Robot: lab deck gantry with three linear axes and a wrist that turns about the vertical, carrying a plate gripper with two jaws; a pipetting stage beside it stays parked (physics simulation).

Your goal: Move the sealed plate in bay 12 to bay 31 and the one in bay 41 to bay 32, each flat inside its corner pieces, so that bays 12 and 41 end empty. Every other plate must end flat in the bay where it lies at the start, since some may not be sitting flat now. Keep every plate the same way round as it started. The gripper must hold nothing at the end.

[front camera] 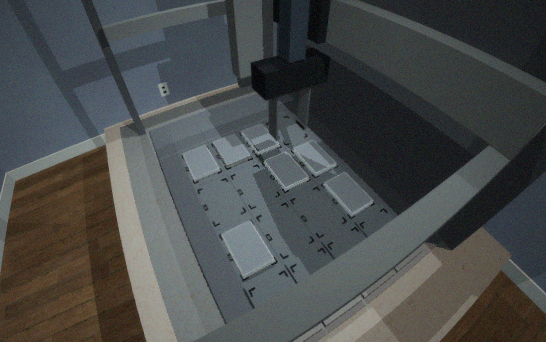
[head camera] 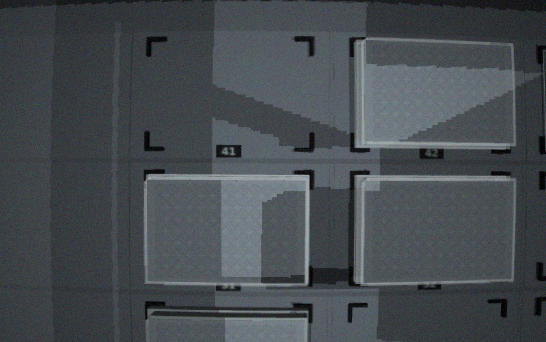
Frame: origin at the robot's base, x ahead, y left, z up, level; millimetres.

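Seen in the pictures: gripper, between the fingertips: [front camera: 287, 130]; robot's base, origin of its link: [front camera: 182, 156].
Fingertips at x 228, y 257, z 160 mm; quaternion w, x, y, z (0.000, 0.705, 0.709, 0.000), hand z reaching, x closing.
Note:
Pixels of each thing's top centre, then the offset from my fingertips to it. "*": a spot on its surface instead.
- Bay 41, a spot on its surface: [head camera: 228, 95] * dx -165, dy +106, dz -160 mm
- bay 31, a spot on its surface: [head camera: 185, 230] * dx -194, dy +1, dz -146 mm
- bay 32, a spot on its surface: [head camera: 437, 230] [front camera: 285, 167] * dx -3, dy +1, dz -146 mm
- Bay 12, a spot on its surface: [front camera: 212, 206] * dx +6, dy -241, dz -160 mm
- bay 21, a spot on its surface: [head camera: 187, 330] * dx -194, dy -76, dz -146 mm
- bay 11, a spot on its surface: [front camera: 200, 162] * dx -156, dy -215, dz -146 mm
- bay 13, a spot on its surface: [front camera: 248, 248] * dx +171, dy -213, dz -146 mm
- bay 42, a spot on its surface: [head camera: 437, 95] [front camera: 313, 155] * dx -3, dy +104, dz -146 mm
- bay 43, a spot on its surface: [front camera: 348, 193] * dx +169, dy +102, dz -146 mm
My gripper [front camera: 290, 131] hangs over the back of the deck near bays 31 and 41. Its jaws are apart, with no plate between them. Bay 41 [head camera: 228, 95] is empty. Pale plates lie inside the corner pieces of bay 31 [front camera: 260, 138] [head camera: 185, 230] and bay 32 [front camera: 286, 170] [head camera: 437, 230], and both look flat. Bay 12 [front camera: 212, 206] is empty. The plate in bay 21 [front camera: 231, 151] [head camera: 187, 330] shows a dark strip along one edge in the head view; I cannot tell whether it is flat. The gripper does not show in the head view.
Other plates lie in bay 11 [front camera: 200, 162], bay 13 [front camera: 248, 248], bay 42 [front camera: 314, 157] [head camera: 437, 95] and bay 43 [front camera: 348, 193]. A raised frame rail [front camera: 400, 210] runs along the front of the deck. Broad shadows cross the bays.

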